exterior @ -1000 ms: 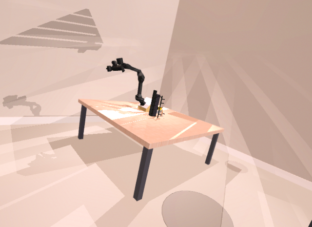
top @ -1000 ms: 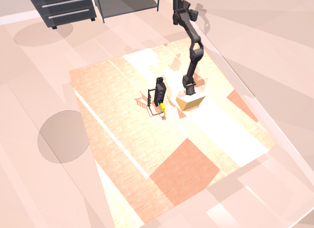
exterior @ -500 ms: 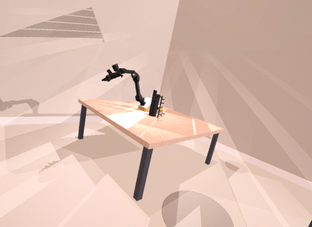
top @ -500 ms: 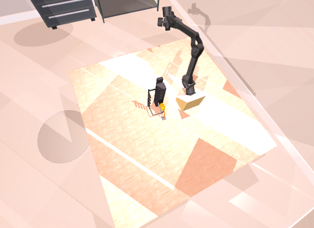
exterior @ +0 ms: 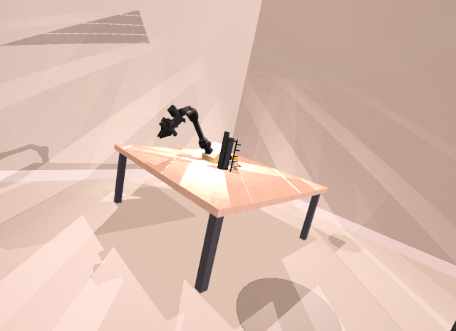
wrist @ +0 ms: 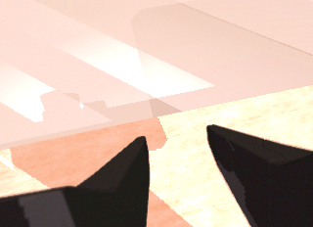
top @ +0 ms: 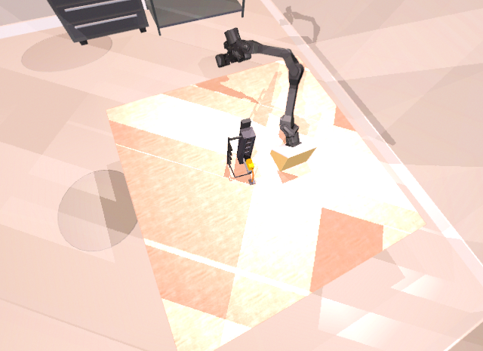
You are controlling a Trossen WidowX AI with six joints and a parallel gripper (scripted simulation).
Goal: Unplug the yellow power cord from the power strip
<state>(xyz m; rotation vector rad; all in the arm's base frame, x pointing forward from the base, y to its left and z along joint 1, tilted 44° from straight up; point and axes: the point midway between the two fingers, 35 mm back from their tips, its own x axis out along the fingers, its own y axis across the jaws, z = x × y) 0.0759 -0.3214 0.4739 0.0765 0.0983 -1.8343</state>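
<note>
My gripper tip is now 21 cm short of the yellow plug, 56 cm to the right of it and 8 cm above it.
</note>
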